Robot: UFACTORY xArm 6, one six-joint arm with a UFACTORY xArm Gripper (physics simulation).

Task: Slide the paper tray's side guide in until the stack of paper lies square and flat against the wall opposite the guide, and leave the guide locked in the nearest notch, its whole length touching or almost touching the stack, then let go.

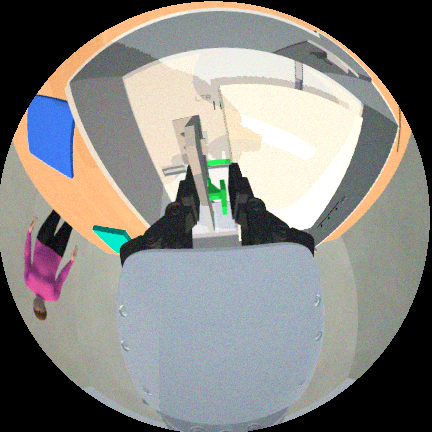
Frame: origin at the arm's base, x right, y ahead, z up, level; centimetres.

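Where they show: gripper, fingertip midpoint: [213, 176].
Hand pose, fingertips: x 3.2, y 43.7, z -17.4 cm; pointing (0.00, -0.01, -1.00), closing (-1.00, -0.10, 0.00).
Each offset is from my fingertips to the centre of the thing. "*": to the spot under its first point.
The side guide {* dz +2.0, dx +1.1, dy -2.7 cm} [199, 160], a thin grey-beige upright plate, stands left of the middle in the tray. Its green lever {dz -1.1, dx -1.1, dy +0.7 cm} [217, 192] is on its right side, near the base. The cream stack of paper {dz -2.3, dx -11.6, dy +2.0 cm} [295, 145] lies to the right, with a strip of tray floor showing between its left edge and the guide's far part. A bright white band runs along the stack's right side; whether the stack lies square against the right wall I cannot tell. My gripper [213, 176] is partly open, one finger on each side of the guide and lever, gripping nothing. The notches are hidden.
The tray's grey walls [97, 122] surround the guide and paper. A blue block [50, 135] lies on the orange table left of the tray, and a teal piece {dz -4.6, dx +31.0, dy +28.6 cm} [112, 237] lies at the lower left. A figure in pink [44, 265] shows beyond the table edge.
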